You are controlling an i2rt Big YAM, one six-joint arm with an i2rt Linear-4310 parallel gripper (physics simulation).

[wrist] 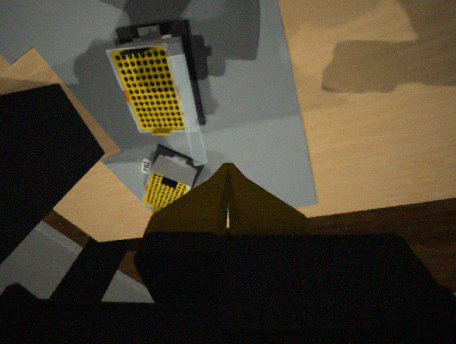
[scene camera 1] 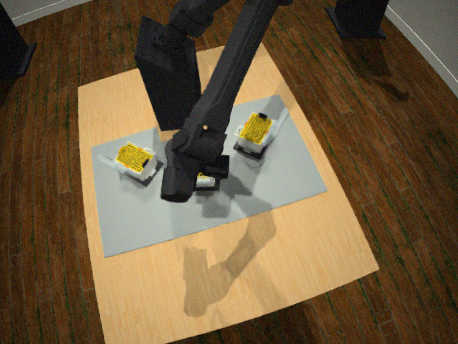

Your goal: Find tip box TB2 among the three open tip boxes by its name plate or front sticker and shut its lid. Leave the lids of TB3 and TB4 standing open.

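Places are measured from the arm's base along level axes (x ahead, y left, z up), in centimetres.
Pixels of known places: gripper, fingertip midpoint: [wrist: 228,171]; arm's base at its link origin: [scene camera 1: 166,43].
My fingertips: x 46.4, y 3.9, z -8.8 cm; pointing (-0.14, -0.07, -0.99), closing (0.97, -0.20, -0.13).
Ahead of a thing's pixels: the offset from my fingertips to its top centre. "pt": to the spot under its first point. Level surfaces: height alone.
The middle box, TB2 {pt dx -4.4, dy +4.5, dz -9.7 cm} [scene camera 1: 205,181] [wrist: 150,90], holds a yellow tip rack; its name plate does not show. Its clear lid {pt dx -5.3, dy -2.8, dz -8.5 cm} [wrist: 196,142] stands raised along the right long side in the wrist view. TB4 {dx -20.3, dy -20.2, dz -15.4 cm} [scene camera 1: 134,159] [wrist: 167,182] is at the left in the scene view, its name plate {pt dx -25.7, dy -16.0, dz -22.7 cm} [wrist: 145,165] visible in the wrist view and its lid {pt dx -15.1, dy -26.7, dz -8.5 cm} [scene camera 1: 106,160] open. The remaining box, TB3 {dx -26.6, dy +23.0, dz -15.4 cm} [scene camera 1: 256,132], is at the right with its lid [scene camera 1: 279,122] open. My gripper [wrist: 228,171] is shut and empty, its tips just below the end of TB2's lid in the wrist view; contact cannot be told.
The boxes sit on a grey mat {dz -22.9 cm} [scene camera 1: 150,220] [wrist: 260,150] on a wooden table {dz -23.2 cm} [scene camera 1: 320,255] [wrist: 370,150]. My arm [scene camera 1: 215,95] reaches over the middle box and hides much of it. The dark robot base [scene camera 1: 170,85] stands behind the mat.
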